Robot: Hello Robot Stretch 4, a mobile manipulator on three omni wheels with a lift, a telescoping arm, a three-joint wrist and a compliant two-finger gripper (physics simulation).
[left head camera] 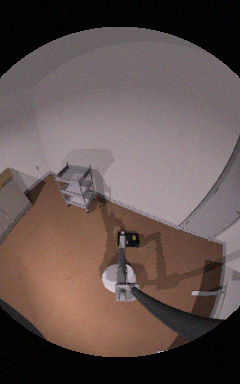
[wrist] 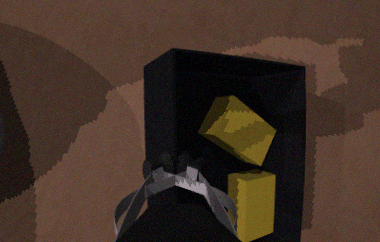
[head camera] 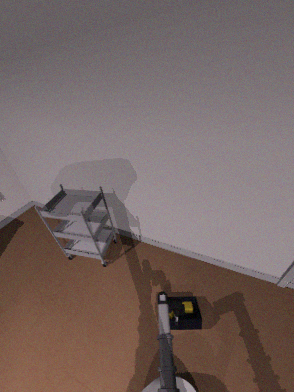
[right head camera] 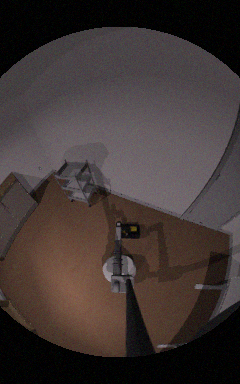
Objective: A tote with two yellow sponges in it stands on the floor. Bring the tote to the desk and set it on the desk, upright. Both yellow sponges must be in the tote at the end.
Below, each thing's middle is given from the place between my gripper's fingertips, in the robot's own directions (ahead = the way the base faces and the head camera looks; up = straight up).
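Position relative to the black tote (wrist: 180, 86): my hand is 30 mm to the left of it, 70 mm short of it and 50 mm above it.
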